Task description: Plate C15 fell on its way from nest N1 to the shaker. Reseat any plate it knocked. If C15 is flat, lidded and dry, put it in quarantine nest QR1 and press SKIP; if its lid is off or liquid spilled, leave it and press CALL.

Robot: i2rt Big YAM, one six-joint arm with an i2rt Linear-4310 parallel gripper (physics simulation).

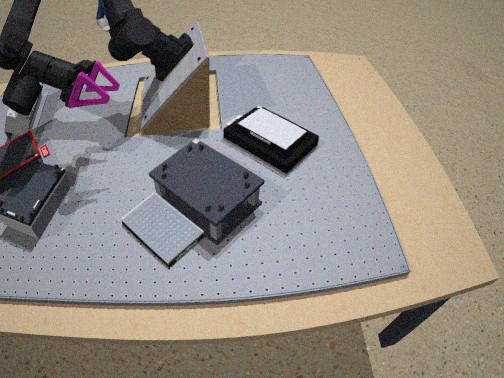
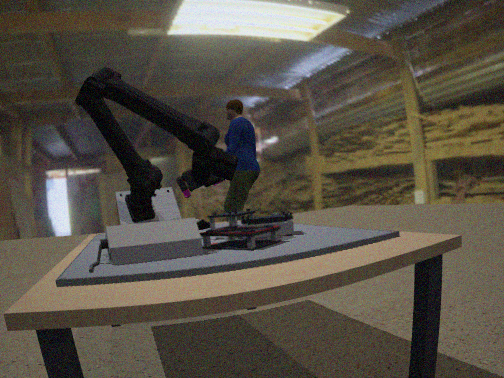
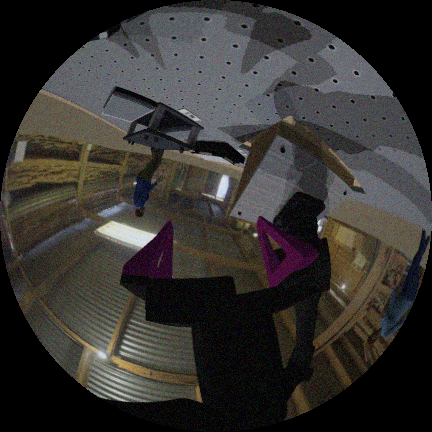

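Seen in the pictures: gripper, fingertip midpoint: (image 1: pixel 114 93) (image 2: pixel 200 190) (image 3: pixel 215 222); arm's base, link origin: (image 1: pixel 175 57) (image 2: pixel 139 207) (image 3: pixel 297 211).
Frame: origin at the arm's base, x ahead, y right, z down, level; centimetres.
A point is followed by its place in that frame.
A pale plate with a grid of wells (image 1: pixel 162 227) @[z 9.5, x 41.8, y 8.8 cm] lies low against the near-left side of a dark raised nest stand (image 1: pixel 207 180) @[z 5.2, x 37.3, y -0.3 cm] (image 3: pixel 157 137) @[z 5.1, x 32.1, y 6.5 cm]. I cannot tell whether it is level, or make out its lid or any liquid. A white-topped plate (image 1: pixel 272 127) @[z 7.4, x 24.2, y -16.6 cm] sits on a black block (image 1: pixel 295 155) @[z 8.8, x 31.8, y -18.8 cm] behind the stand. The red-edged nest (image 1: pixel 20 155) @[z 7.1, x 15.9, y 41.1 cm] (image 2: pixel 245 230) @[z 6.7, x 13.3, y 52.0 cm], with a red tag, is at the left. My gripper (image 1: pixel 114 94) @[z -4.1, x 18.4, y 14.4 cm] (image 2: pixel 201 188) @[z -4.1, x 18.4, y 14.4 cm] (image 3: pixel 215 222) @[z -4.1, x 18.4, y 14.4 cm] is open and empty, above the board left of the wedge. The button box (image 1: pixel 17 122) @[z 5.7, x 3.4, y 44.3 cm] is partly hidden by my arm; its buttons cannot be read.
A wedge with a grey sloping face (image 1: pixel 187 62) @[z -2.6, x 8.7, y -1.8 cm] (image 3: pixel 265 175) @[z 4.0, x 12.0, y 4.7 cm] carries the arm's base near the back. A grey box with a dark top (image 1: pixel 32 195) @[z 5.6, x 31.4, y 34.4 cm] stands front left, close to the red-edged nest. A person in blue (image 2: pixel 242 145) (image 3: pixel 142 192) stands beyond the table.
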